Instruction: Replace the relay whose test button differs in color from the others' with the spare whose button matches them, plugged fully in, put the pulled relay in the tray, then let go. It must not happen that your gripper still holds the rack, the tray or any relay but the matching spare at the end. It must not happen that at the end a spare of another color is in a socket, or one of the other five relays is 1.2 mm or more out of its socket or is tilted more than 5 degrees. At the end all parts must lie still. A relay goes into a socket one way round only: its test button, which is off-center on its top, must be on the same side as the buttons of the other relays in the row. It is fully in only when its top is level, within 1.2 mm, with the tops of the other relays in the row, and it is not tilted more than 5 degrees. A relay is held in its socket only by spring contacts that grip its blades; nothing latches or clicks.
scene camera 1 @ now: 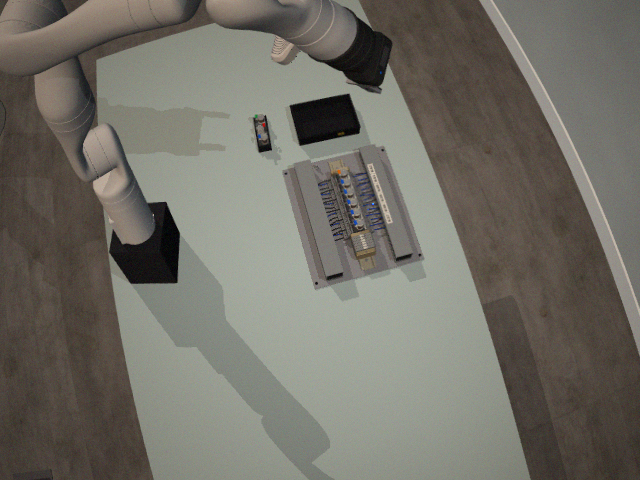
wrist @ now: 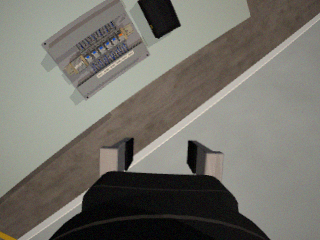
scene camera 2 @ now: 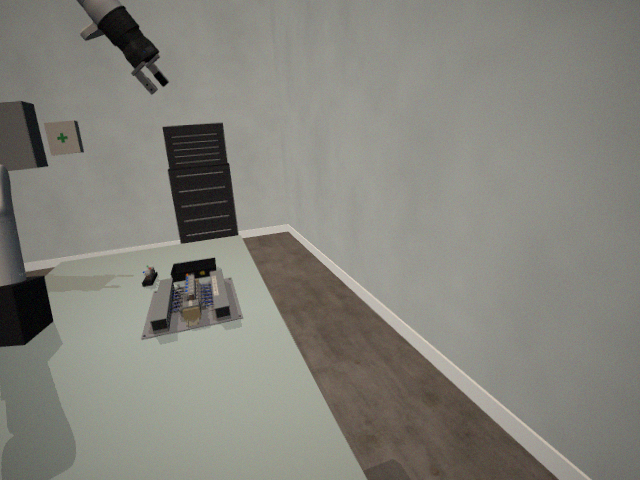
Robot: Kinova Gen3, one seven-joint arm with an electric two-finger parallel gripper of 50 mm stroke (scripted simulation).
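The gripper [scene camera 1: 379,73] is visible at [wrist: 160,150] and [scene camera 2: 160,88] too. A black tray [scene camera 1: 327,118] is visible.
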